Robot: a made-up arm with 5 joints.
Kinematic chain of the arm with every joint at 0, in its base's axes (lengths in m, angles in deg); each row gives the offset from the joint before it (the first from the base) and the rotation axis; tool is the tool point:
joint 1: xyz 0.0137 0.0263 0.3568 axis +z
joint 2: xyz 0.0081 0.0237 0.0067 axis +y
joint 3: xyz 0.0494 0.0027 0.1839 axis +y
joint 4: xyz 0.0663 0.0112 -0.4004 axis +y
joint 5: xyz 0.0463 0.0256 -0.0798 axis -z
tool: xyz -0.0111 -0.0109 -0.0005
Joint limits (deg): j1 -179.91..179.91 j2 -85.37..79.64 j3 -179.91..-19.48 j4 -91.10..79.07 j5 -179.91..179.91
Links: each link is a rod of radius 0.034 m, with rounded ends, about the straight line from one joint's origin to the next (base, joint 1, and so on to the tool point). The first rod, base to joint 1, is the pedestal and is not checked.
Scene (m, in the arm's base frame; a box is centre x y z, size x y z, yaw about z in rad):
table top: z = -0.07
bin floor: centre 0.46 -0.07 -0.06 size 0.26 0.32 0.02 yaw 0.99
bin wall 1: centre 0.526 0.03 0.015 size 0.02 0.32 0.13 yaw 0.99
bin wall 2: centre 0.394 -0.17 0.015 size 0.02 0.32 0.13 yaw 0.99
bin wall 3: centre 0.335 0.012 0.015 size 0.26 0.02 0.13 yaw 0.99
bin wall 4: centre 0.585 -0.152 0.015 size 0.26 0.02 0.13 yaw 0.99
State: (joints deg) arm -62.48 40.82 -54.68 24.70 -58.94
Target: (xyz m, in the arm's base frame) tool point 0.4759 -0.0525 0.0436
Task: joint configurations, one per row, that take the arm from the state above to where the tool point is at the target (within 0.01 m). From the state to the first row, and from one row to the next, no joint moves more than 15 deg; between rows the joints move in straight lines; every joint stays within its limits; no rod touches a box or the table.
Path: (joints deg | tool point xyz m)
1: -53.24 32.18 -67.94 27.71 -54.01 | 0.3482 -0.3417 0.1340
2: -43.99 23.55 -81.20 30.71 -49.08 | 0.4635 -0.3416 0.3039
3: -34.75 14.91 -94.46 33.72 -44.14 | 0.5326 -0.2757 0.4981
4: -25.50 6.27 -107.72 36.72 -39.21 | 0.5291 -0.1666 0.6914
5: -22.19 19.94 -96.15 31.63 -46.45 | 0.5978 -0.1605 0.4640
6: -18.88 33.61 -84.57 26.55 -53.69 | 0.5791 -0.1165 0.2355
7: -15.58 47.28 -72.99 21.46 -60.93 | 0.4759 -0.0525 0.0436

